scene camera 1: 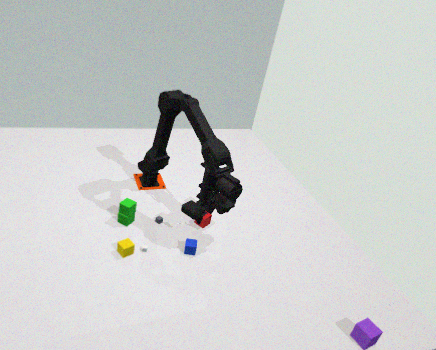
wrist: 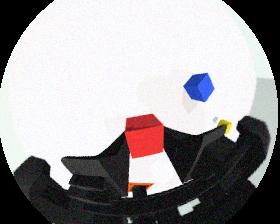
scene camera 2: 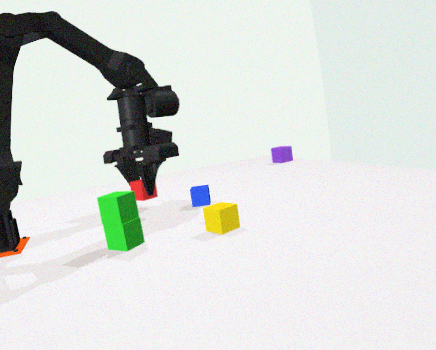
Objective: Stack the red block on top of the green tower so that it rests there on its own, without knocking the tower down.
Scene:
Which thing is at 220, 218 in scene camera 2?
A yellow block.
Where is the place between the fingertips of the gripper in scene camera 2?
At 144, 195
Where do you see a red block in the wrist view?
144, 136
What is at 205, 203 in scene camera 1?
The gripper.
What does the gripper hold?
A red block.

